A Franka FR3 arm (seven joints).
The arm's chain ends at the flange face. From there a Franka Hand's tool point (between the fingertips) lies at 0.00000 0.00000 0.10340 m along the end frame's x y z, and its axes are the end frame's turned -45 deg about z.
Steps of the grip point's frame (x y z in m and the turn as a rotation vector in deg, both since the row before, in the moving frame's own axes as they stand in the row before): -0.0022 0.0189 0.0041 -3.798 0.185 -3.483; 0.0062 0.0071 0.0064 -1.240 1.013 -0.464; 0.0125 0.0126 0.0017 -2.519 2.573 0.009
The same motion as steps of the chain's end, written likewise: 0.0066 0.0105 0.0043 -2.555 2.816 -3.483; 0.0065 0.0004 0.0064 -0.161 1.593 -0.464; 0.0113 0.0001 0.0019 0.038 3.601 0.009
